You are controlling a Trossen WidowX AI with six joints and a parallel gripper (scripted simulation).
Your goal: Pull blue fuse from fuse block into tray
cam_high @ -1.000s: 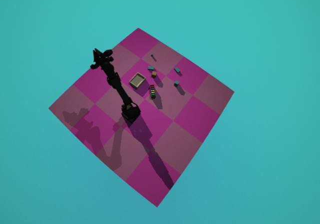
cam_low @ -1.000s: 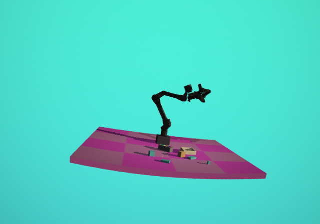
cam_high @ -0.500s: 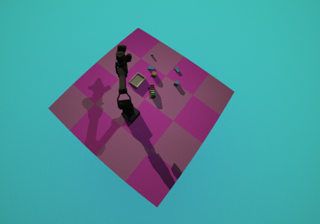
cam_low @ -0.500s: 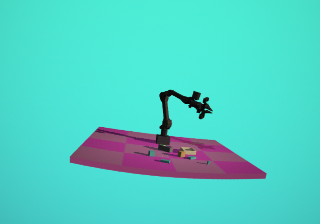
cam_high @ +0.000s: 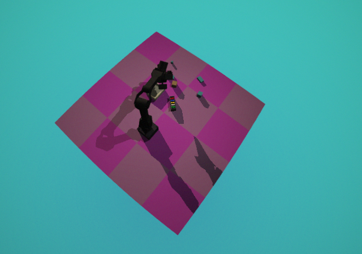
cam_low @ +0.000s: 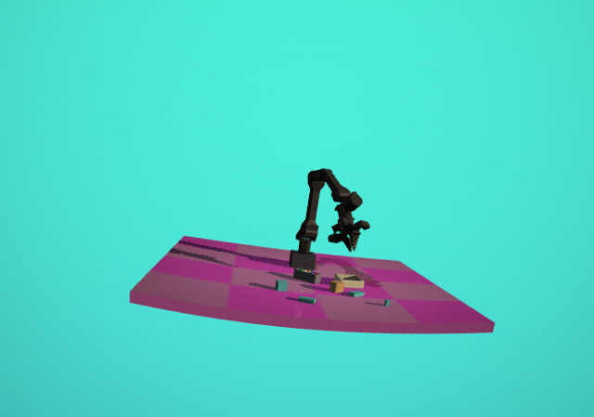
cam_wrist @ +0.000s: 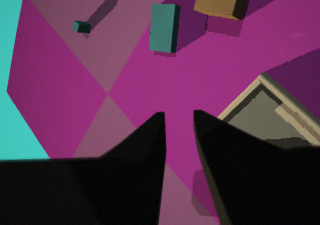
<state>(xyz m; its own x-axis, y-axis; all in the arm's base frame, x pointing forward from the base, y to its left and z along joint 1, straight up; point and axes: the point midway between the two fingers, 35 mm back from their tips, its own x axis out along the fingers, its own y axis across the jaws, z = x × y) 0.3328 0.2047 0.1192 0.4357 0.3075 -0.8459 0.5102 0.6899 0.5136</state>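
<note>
Now: gripper tip 4 cm past the blue fuse, 15 cm to the left of it and 13 cm above it. Round my gripper tip: beige tray 8 cm behind, 1 cm to the left, 16 cm below.
</note>
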